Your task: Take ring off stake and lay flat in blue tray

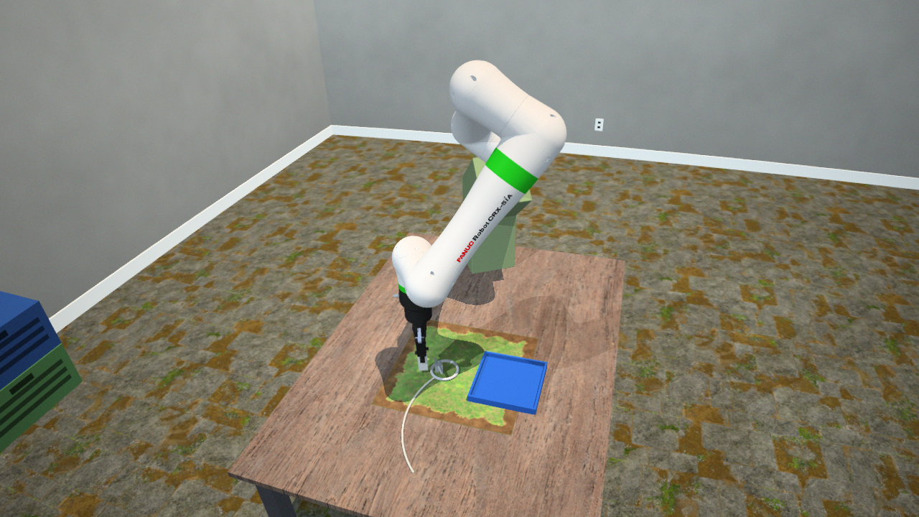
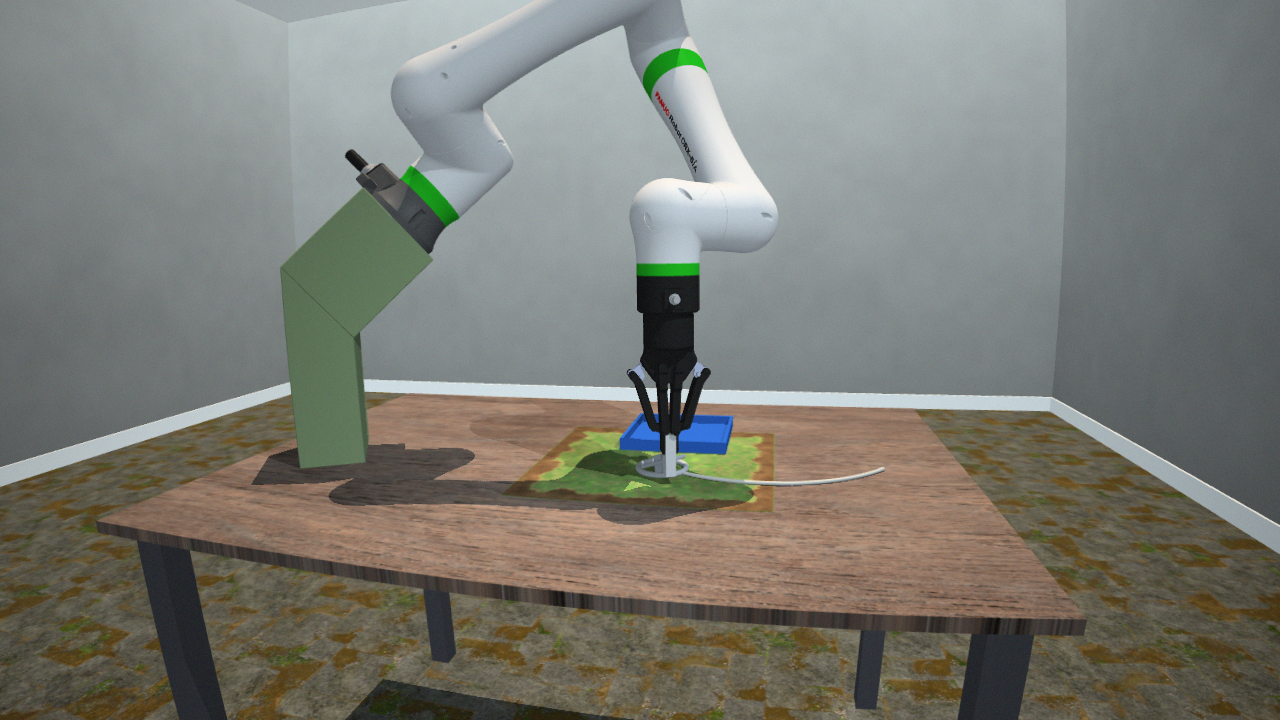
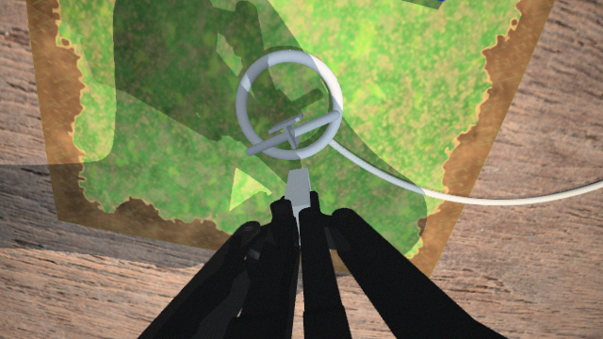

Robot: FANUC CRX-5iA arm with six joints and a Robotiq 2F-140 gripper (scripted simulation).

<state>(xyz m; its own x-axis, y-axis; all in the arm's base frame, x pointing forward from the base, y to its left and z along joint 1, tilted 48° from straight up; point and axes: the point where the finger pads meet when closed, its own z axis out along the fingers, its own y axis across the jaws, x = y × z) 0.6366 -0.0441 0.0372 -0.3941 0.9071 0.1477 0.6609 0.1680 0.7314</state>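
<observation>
The grey stake lies 30 mm behind my hand, 40 mm to the left of it and 40 mm below it. The rest, counted from my hand: mat (60 mm behind, 90 mm to the left, 60 mm below); then white ring (30 mm behind, 50 mm to the left, 40 mm below); then blue tray (70 mm behind, 250 mm to the left, 40 mm below).
</observation>
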